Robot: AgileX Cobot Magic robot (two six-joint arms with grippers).
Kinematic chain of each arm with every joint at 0, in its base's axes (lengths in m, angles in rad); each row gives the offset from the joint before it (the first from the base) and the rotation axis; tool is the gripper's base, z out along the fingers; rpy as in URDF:
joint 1: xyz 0 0 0.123 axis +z
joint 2: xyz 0 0 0 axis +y
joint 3: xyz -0.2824 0 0.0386 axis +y
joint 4: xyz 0.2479 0 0.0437 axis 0.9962 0 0.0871
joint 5: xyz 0 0 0 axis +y
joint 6: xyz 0.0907 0 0.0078 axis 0.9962 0 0.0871
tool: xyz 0 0 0 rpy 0 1.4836 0
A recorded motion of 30 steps. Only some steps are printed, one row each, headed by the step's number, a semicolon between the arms.
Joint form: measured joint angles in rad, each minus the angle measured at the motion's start. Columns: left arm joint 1, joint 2, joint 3, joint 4, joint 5, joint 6; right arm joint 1, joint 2, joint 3, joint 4, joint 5, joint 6.
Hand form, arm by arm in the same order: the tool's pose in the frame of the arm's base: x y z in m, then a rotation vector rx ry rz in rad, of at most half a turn. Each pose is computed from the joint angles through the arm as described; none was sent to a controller.
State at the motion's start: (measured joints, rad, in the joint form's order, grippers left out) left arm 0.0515 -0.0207 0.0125 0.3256 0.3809 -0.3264; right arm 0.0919 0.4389 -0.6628 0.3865 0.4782 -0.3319
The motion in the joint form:
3: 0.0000 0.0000 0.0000 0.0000 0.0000 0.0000; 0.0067 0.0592 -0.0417 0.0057 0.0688 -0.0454
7: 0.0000 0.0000 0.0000 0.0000 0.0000 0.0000; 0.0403 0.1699 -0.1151 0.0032 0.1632 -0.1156
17: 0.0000 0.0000 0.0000 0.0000 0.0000 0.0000; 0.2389 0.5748 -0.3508 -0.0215 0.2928 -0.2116
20: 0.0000 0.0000 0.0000 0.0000 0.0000 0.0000; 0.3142 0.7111 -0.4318 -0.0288 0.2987 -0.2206
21: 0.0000 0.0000 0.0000 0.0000 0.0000 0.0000; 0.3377 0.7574 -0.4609 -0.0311 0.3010 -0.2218
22: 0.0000 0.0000 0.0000 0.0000 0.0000 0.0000; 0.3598 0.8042 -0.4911 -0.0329 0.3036 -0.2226
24: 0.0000 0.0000 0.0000 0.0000 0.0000 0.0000; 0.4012 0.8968 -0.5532 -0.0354 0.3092 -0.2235
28: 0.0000 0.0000 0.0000 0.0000 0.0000 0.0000; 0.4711 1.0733 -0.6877 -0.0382 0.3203 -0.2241
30: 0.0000 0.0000 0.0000 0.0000 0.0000 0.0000; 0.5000 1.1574 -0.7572 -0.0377 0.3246 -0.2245
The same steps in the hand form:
3: 0.0509 0.0135 0.1775 -0.1516 1.8318 0.1297; 0.0889 0.0270 0.3659 -0.2650 1.7711 0.2227
7: 0.0509 0.0135 0.1775 -0.1516 1.8318 0.1297; 0.1070 0.0351 0.3706 -0.4020 1.8730 0.2216
17: 0.0509 0.0135 0.1775 -0.1516 1.8318 0.1297; 0.1832 0.0869 0.3733 -0.7924 2.0676 0.3092
20: 0.0509 0.0135 0.1775 -0.1516 1.8318 0.1297; 0.2084 0.1140 0.3687 -0.9006 2.0948 0.3427
21: 0.0509 0.0135 0.1775 -0.1516 1.8318 0.1297; 0.2167 0.1238 0.3664 -0.9339 2.1034 0.3532
22: 0.0509 0.0135 0.1775 -0.1516 1.8318 0.1297; 0.2250 0.1339 0.3639 -0.9654 2.1121 0.3635
24: 0.0509 0.0135 0.1775 -0.1516 1.8318 0.1297; 0.2408 0.1546 0.3577 -1.0246 2.1278 0.3830
28: 0.0509 0.0135 0.1775 -0.1516 1.8318 0.1297; 0.2692 0.1962 0.3445 -1.1237 2.1440 0.4150
30: 0.0509 0.0135 0.1775 -0.1516 1.8318 0.1297; 0.2820 0.2166 0.3369 -1.1636 2.1470 0.4290

